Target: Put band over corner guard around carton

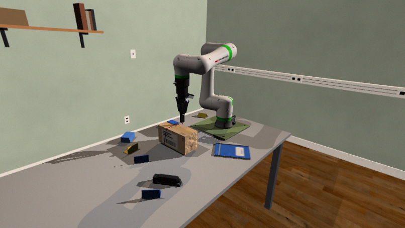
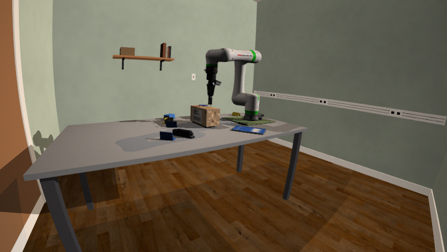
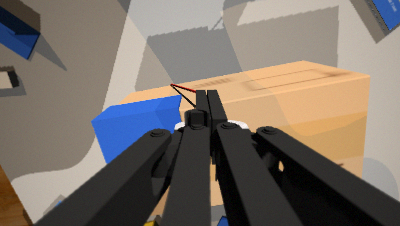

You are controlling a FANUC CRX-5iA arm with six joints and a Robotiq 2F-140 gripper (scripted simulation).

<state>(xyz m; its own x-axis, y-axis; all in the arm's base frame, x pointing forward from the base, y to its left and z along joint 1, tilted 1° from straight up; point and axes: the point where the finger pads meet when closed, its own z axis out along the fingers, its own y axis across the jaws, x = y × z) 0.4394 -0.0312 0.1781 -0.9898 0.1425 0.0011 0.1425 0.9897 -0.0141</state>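
Right now the brown carton is 6 cm ahead of my hand, 2 cm to the left of it and 11 cm below it.
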